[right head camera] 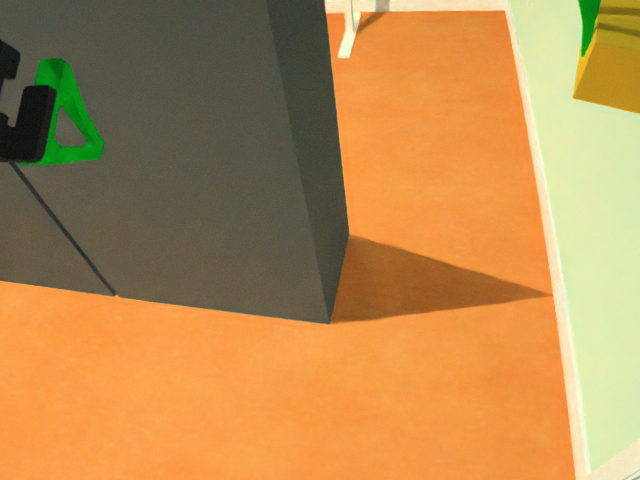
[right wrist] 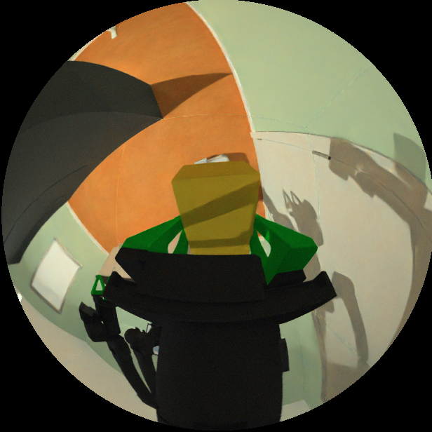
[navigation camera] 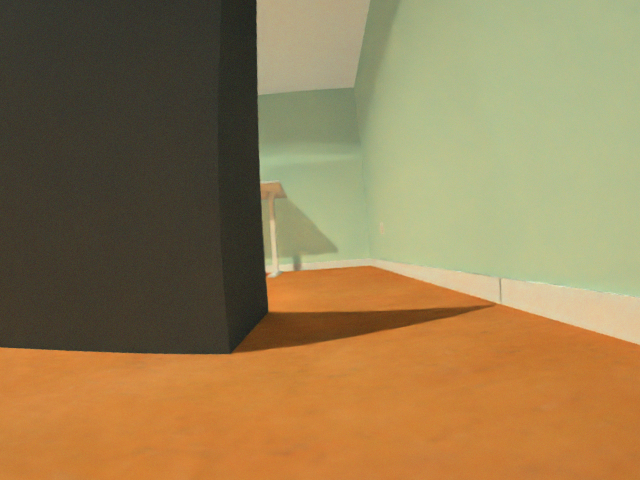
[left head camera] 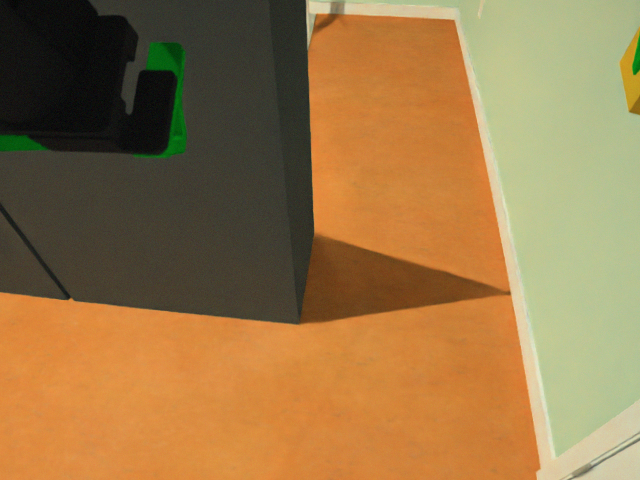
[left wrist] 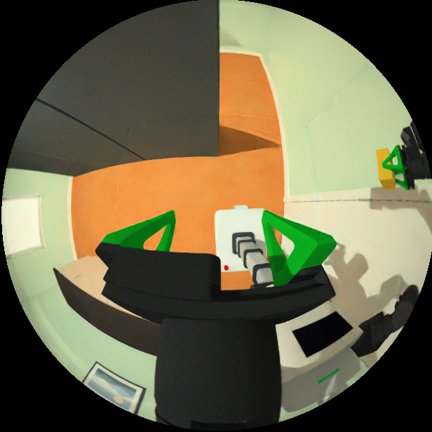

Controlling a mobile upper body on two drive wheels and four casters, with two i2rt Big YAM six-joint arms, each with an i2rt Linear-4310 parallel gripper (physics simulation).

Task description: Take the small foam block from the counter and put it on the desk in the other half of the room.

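Frame: origin at the left arm's base, x left, y ahead, z down, level; metres.
Seen in the pictures: left gripper, between the fingertips: (right head camera: 50, 150) (left head camera: 120, 142); right gripper, between the fingertips: (right head camera: 626, 60).
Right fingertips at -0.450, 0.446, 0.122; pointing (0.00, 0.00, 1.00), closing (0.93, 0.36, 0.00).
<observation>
A point is followed by its place in that frame, as x, y, z.
The yellow foam block (left head camera: 631, 85) @[-0.417, 0.446, 0.128] (right head camera: 610, 74) @[-0.426, 0.413, 0.115] (left wrist: 384, 170) (right wrist: 220, 200) is between the green fingers of my right gripper (right wrist: 218, 215), which is shut on it and holds it in the air near the green wall. My left gripper (left wrist: 218, 214) is open and empty, in front of the tall dark grey partition; parts of it show in the left and right head camera views. The desk (navigation camera: 272, 190) @[0.076, 3.249, 0.485] shows in part behind the partition, with a white leg; the leg's foot shows in the right head camera view. Whether the counter shows is unclear.
The dark grey partition (left head camera: 196, 217) @[0.238, 0.961, 0.857] (right head camera: 206, 217) @[0.287, 0.964, 0.858] (left wrist: 150, 85) (right wrist: 100, 95) (navigation camera: 113, 180) @[0.262, 0.962, 0.968] stands ahead, at the left of the picture. Orange floor (navigation camera: 330, 289) @[-0.358, 1.878, 1.410] runs between its end and the green wall (navigation camera: 491, 155) @[-0.873, 1.103, 0.907] at the right. A wood-topped unit (left wrist: 92, 272) stands at the lower left of the left wrist view.
</observation>
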